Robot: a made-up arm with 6 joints.
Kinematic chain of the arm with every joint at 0, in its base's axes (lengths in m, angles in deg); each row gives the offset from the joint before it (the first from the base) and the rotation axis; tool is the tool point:
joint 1: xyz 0 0 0.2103 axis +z
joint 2: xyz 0 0 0 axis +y
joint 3: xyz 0 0 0.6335 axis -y
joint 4: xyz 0 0 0 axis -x
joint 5: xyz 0.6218 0 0 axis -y
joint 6: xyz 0 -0.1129 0 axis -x
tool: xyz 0 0 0
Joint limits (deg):
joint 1: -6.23..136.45
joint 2: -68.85..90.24
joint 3: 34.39..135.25
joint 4: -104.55..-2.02
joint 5: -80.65..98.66
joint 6: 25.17..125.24
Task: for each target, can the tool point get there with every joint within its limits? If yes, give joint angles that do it. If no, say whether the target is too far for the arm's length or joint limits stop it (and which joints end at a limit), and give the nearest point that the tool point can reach.
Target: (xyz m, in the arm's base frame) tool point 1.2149 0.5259 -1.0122
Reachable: no: too far | nearest point 0.8670 0.3753 -0.3424 | short by 0.770 m
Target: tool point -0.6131 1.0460 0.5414
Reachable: yes | joints 124.89 69.60 85.30 -32.27 48.47 59.67
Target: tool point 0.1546 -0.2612 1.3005
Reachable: yes | joints 115.15 -42.01 46.82 -75.18 85.21 52.75
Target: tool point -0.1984 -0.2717 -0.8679
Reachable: no: joint limits stop it (at a limit: joint 1, joint 2, joint 3, joint 4) | nearest point -0.6661 0.5941 -0.3683 | short by 1.104 m
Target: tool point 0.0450 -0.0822 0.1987
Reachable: no: joint limits stop it (at a limit: joint 1, joint 3) | nearest point 1.0304 -0.1297 -0.0142 | short by 1.009 m
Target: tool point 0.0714 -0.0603 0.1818
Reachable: no: joint limits stop it (at a limit: joint 1, joint 3) | nearest point 0.9897 -0.1201 -0.1562 | short by 0.980 m
